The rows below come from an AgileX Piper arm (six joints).
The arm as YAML. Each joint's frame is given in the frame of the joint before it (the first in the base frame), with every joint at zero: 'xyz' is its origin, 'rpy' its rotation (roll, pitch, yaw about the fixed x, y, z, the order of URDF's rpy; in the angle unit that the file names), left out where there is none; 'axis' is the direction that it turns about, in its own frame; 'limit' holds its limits. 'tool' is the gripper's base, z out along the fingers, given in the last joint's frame.
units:
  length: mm
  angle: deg
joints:
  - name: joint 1
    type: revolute
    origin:
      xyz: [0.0, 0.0, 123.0]
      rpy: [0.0, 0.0, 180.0]
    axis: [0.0, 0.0, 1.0]
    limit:
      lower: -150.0
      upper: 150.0
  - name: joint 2
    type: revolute
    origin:
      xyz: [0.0, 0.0, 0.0]
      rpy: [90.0, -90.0, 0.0]
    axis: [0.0, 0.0, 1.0]
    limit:
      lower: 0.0
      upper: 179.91
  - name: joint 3
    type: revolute
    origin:
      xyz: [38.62, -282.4, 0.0]
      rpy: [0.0, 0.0, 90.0]
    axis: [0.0, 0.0, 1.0]
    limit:
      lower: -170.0
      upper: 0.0
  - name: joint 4
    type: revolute
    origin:
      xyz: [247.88, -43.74, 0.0]
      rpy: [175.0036, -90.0, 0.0]
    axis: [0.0, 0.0, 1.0]
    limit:
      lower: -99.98
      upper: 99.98
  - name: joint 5
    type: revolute
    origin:
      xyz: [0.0, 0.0, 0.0]
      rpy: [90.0, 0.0, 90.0]
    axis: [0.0, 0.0, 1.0]
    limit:
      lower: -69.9
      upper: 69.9
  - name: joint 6
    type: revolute
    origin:
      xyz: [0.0, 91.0, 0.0]
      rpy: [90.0, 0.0, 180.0]
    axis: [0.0, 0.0, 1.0]
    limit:
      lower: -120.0
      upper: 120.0
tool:
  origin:
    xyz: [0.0, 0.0, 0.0]
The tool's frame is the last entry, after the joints.
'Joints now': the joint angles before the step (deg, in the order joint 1, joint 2, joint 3, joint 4, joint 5, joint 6). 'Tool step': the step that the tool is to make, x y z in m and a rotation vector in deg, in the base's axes. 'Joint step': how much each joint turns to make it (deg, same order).
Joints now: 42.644, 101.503, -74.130, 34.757, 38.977, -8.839
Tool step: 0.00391, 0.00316, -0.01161, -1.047, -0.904, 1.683
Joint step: 0.001, 1.832, 0.001, 0.379, -0.894, -2.958
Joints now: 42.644, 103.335, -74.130, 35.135, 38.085, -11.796
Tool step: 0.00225, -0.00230, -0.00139, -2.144, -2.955, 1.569
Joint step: 0.000, 0.010, 0.000, -3.428, -0.630, -0.606
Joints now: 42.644, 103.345, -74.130, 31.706, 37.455, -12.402
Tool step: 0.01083, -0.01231, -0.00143, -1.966, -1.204, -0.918
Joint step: -2.147, -0.001, -0.001, -2.628, 0.446, 0.069
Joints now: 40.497, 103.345, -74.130, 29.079, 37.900, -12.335
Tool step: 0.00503, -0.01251, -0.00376, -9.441, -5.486, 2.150
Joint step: 0.000, -0.277, -0.002, -14.554, 1.177, 4.939
